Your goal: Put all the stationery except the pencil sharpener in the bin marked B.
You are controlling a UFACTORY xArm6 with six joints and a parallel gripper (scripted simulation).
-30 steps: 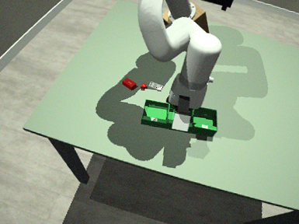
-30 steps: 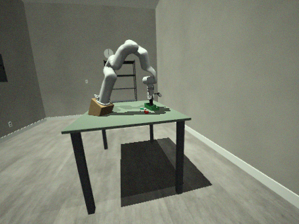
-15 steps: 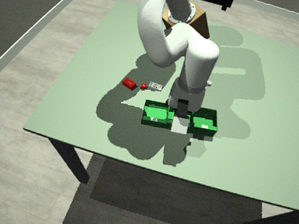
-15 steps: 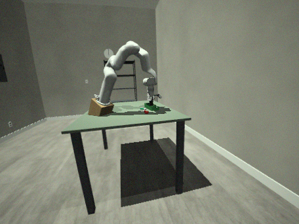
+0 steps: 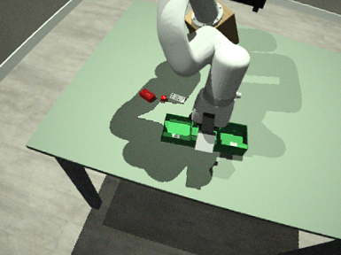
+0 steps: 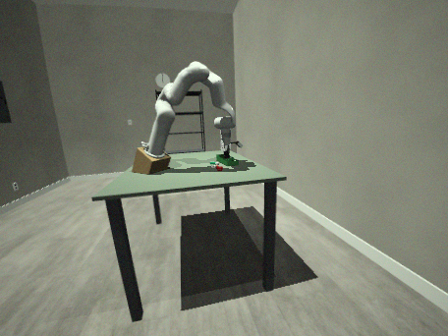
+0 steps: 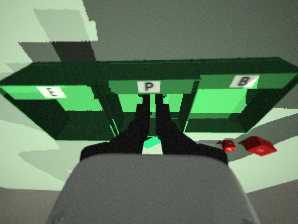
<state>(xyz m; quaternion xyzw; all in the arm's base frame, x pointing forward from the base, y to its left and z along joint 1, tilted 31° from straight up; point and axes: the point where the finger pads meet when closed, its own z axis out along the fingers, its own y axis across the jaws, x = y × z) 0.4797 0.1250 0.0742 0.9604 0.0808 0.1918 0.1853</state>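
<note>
The joined green bins is 10 mm below my hand. The rest, counted from my hand: grey-white piece (100 mm behind, 40 mm to the left, 30 mm below); red die (100 mm behind, 150 mm to the right, 30 mm below); white domino (120 mm behind, 110 mm to the right, 30 mm below).
</note>
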